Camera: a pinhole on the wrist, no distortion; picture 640 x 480 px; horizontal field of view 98.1 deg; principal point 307.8 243.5 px. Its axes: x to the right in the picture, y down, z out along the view. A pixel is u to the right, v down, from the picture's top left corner.
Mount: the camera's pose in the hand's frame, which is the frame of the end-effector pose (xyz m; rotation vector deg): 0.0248 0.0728 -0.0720 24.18 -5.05 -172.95
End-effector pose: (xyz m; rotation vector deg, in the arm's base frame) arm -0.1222 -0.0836 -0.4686 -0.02 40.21 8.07
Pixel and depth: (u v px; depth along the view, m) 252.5 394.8 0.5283
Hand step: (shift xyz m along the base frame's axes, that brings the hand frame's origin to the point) 0.3372 -0.1542 0.3589
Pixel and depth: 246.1 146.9 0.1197
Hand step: 0.0250 0.1250 0.0330
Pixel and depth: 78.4 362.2 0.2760
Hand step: 0.3038 0.0258 0.0868
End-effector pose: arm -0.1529 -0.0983 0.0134 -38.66 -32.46 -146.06
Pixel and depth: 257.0 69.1 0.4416
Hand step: 0.3515 -0.1228 0.3610
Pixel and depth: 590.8 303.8 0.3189
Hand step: 0.3361 0.1978 -0.0826
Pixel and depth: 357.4 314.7 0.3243
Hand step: 0.1707 0.1471 0.1214
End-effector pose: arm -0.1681 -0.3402 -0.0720 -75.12 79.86 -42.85
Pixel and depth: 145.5 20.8 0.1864
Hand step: 0.0521 0.0136 -0.2740
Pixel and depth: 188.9 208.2 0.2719
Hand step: 0.1721 0.0159 -0.1955
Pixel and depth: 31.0 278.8 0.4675
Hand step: 0.4977 -0.2119 -0.3025
